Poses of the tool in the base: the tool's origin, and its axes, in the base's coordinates. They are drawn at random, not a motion.
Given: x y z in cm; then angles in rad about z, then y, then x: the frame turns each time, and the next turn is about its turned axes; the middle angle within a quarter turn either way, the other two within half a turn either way.
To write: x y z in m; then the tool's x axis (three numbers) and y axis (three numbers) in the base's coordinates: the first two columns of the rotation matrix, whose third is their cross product. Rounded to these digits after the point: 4 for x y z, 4 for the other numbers.
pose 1, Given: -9.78, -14.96, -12.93, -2.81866, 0.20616, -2.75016
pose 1, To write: -0.0978, -0.1496, -0.1293, -0.9282, -0.3106, -0.2047, -0.2193, 0.9014, -0.3734
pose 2, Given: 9.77, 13.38, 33.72, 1.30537, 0.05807, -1.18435
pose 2, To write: 0.0977, 0.1338, 0.3372, 0.2619, 0.9634, -0.0580, -0.3778, 0.0470, -0.9247
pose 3, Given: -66.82, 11.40, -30.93, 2.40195, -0.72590, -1.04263
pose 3, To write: -0.6682, 0.1140, -0.3093, -0.5525, 0.5041, 0.6638, -0.7632, 0.0142, -0.6460
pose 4, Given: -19.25, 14.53, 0.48, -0.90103, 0.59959, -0.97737
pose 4, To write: -0.1925, 0.1453, 0.0048, 0.5125, -0.6472, -0.5643, 0.1480, 0.7139, -0.6844
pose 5, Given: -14.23, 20.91, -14.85, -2.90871, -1.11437, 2.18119
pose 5, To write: -0.1423, 0.2091, -0.1485, -0.4288, -0.1017, 0.8976, 0.5834, 0.7275, 0.3612
